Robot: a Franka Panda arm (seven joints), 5 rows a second.
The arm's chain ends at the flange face. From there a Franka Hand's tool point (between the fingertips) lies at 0.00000 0.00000 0.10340 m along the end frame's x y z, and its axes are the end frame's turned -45 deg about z.
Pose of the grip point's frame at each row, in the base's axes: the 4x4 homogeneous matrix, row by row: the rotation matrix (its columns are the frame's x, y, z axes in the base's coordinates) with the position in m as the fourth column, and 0 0 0 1 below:
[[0.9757 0.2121 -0.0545 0.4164], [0.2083 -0.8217 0.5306 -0.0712], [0.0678 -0.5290 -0.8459 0.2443], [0 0 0 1]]
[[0.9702 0.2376 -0.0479 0.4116], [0.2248 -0.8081 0.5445 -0.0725], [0.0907 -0.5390 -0.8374 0.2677], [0 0 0 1]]
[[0.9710 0.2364 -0.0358 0.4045], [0.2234 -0.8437 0.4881 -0.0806], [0.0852 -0.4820 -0.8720 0.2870], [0 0 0 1]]
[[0.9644 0.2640 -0.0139 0.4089], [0.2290 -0.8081 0.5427 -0.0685], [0.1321 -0.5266 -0.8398 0.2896], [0 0 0 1]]
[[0.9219 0.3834 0.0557 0.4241], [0.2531 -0.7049 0.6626 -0.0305], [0.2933 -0.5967 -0.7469 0.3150], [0 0 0 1]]
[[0.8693 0.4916 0.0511 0.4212], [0.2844 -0.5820 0.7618 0.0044], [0.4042 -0.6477 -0.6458 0.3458], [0 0 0 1]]
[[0.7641 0.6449 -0.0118 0.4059], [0.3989 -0.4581 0.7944 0.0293], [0.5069 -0.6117 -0.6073 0.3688], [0 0 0 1]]
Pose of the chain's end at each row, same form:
[[0.8399 -0.5399 -0.0545 0.4220], [-0.4337 -0.7283 0.5306 -0.1261], [-0.3261 -0.4220 -0.8459 0.3318], [0 0 0 1]]
[[0.8540 -0.5180 -0.0479 0.4166], [-0.4125 -0.7304 0.5445 -0.1288], [-0.3170 -0.4453 -0.8374 0.3543], [0 0 0 1]]
[[0.8538 -0.5194 -0.0358 0.4082], [-0.4386 -0.7546 0.4881 -0.1311], [-0.2806 -0.4011 -0.8720 0.3772], [0 0 0 1]]
[[0.8686 -0.4953 -0.0139 0.4103], [-0.4095 -0.7333 0.5427 -0.1246], [-0.2790 -0.4658 -0.8398 0.3764], [0 0 0 1]]
[[0.9230 -0.3808 0.0557 0.4183], [-0.3195 -0.6774 0.6626 -0.0990], [-0.2145 -0.6293 -0.7469 0.3922], [0 0 0 1]]
[[0.9623 -0.2671 0.0511 0.4159], [-0.2104 -0.6126 0.7618 -0.0744], [-0.1722 -0.7438 -0.6458 0.4126], [0 0 0 1]]
[[0.9963 -0.0843 -0.0118 0.4071], [-0.0419 -0.6060 0.7944 -0.0528], [-0.0741 -0.7910 -0.6073 0.4316], [0 0 0 1]]

